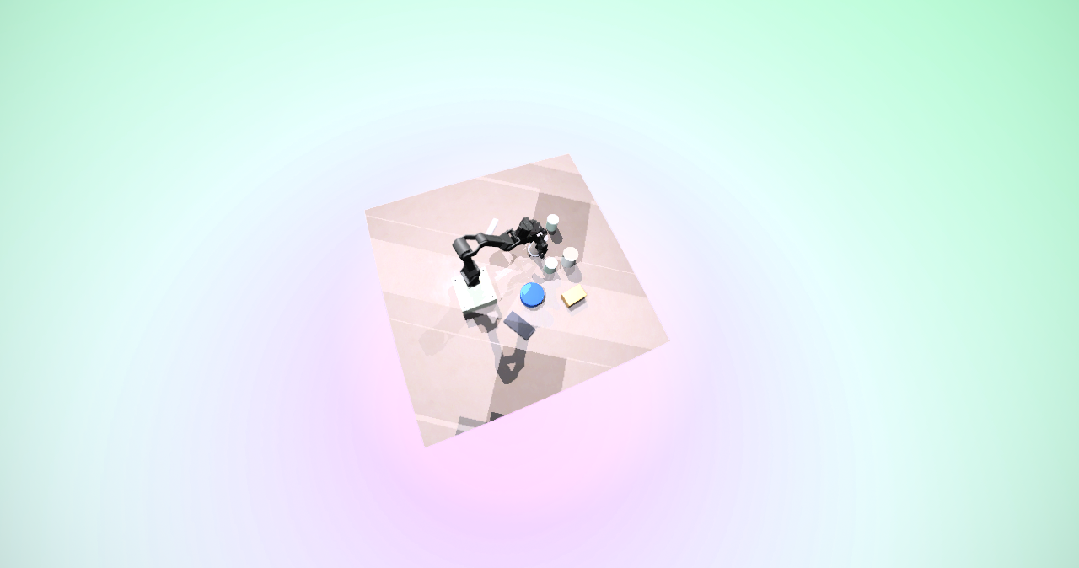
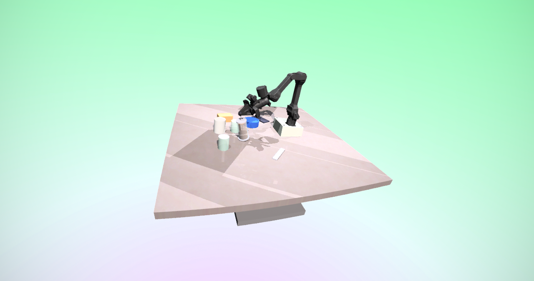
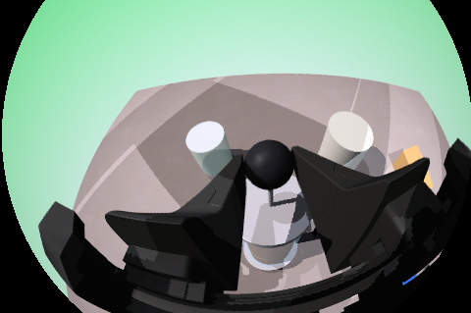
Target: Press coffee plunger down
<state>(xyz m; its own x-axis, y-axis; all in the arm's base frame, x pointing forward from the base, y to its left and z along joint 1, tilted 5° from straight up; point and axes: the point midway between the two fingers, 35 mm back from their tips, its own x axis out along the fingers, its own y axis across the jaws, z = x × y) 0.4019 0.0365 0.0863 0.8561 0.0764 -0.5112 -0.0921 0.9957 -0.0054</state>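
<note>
Right now the coffee press is 3 cm behind my gripper tip, 2 cm to the right of it and 9 cm below it. Also, from my gripper tip: blue disc 18 cm behind, 22 cm to the right, 16 cm below; orange block 1 cm ahead, 33 cm to the right, 16 cm below.
</note>
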